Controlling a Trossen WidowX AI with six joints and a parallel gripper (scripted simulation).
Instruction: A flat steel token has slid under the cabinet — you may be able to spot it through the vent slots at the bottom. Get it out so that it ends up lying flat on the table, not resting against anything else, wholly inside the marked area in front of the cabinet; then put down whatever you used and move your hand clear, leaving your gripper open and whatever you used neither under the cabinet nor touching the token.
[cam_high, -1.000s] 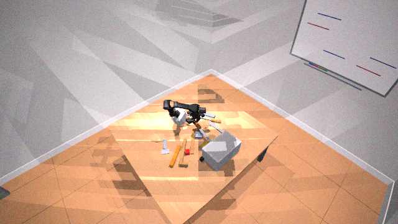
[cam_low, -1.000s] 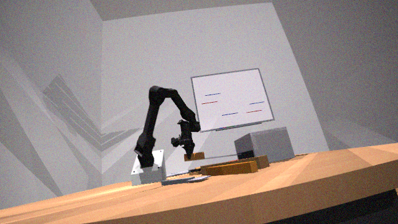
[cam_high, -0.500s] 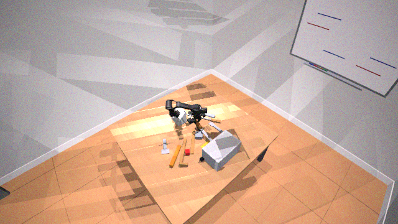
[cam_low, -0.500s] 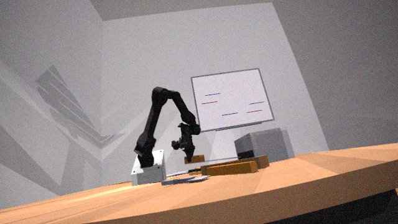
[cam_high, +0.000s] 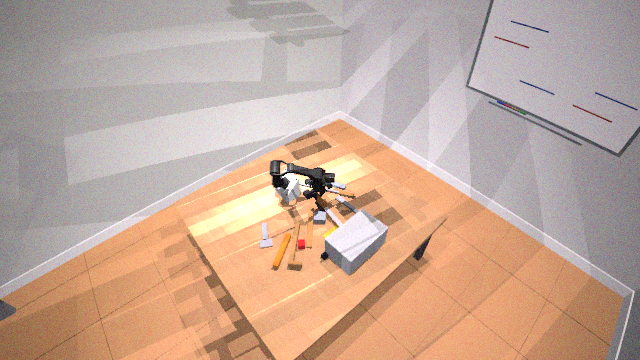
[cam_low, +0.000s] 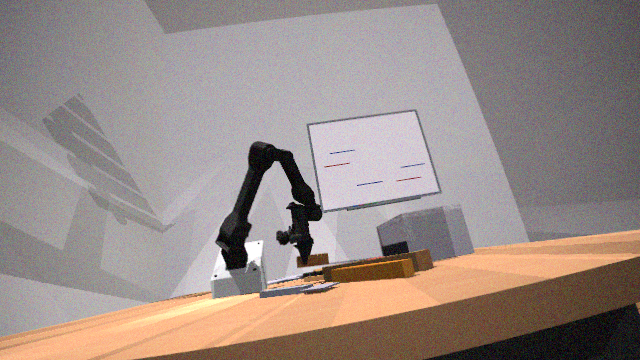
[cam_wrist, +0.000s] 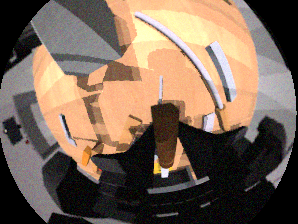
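Right now my gripper tip is 10 cm short of the grey block, 7 cm to the left of it and 4 cm above it. The rest, counted from my gripper tip: thin wooden stick: 15 cm to the right, 12 cm ahead, 5 cm below; red block: 27 cm to the right, 20 cm ahead, 3 cm below; grey bar: 19 cm to the left, 7 cm behind, 5 cm below.
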